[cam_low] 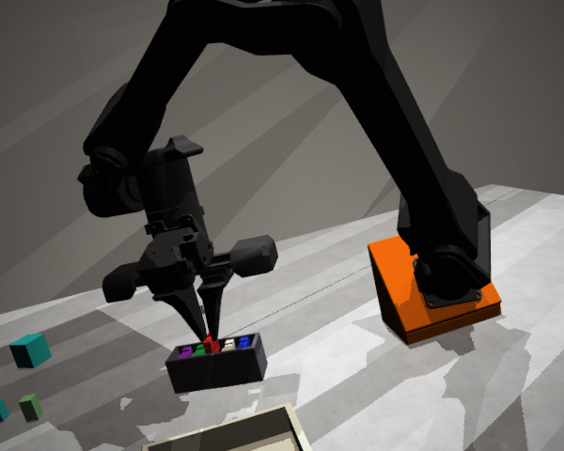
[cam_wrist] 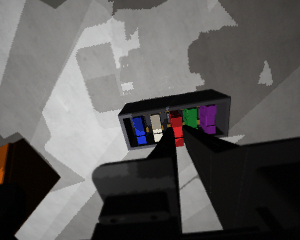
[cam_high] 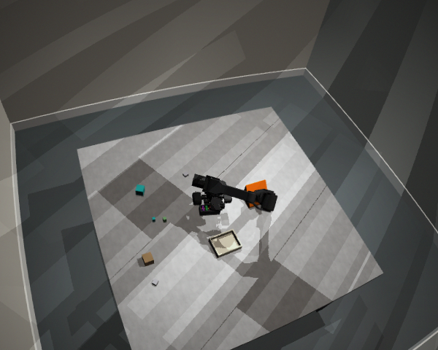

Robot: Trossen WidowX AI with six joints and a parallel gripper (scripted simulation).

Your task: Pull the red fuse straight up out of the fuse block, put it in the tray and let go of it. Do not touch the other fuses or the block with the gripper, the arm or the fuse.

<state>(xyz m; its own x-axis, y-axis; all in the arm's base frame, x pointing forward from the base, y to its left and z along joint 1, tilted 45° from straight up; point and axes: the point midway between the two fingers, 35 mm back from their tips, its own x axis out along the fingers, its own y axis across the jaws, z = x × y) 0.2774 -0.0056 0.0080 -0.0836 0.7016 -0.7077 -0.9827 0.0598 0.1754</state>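
My gripper tip is now 20 mm past the cream tray, 200 mm to the right of it and 40 mm above it. Also, from my gripper tip: red fuse: 10 mm below; then cyan cube: 320 mm ahead, 200 mm to the right, 30 mm below; then brown box: 360 mm ahead, 190 mm to the left, 30 mm below.
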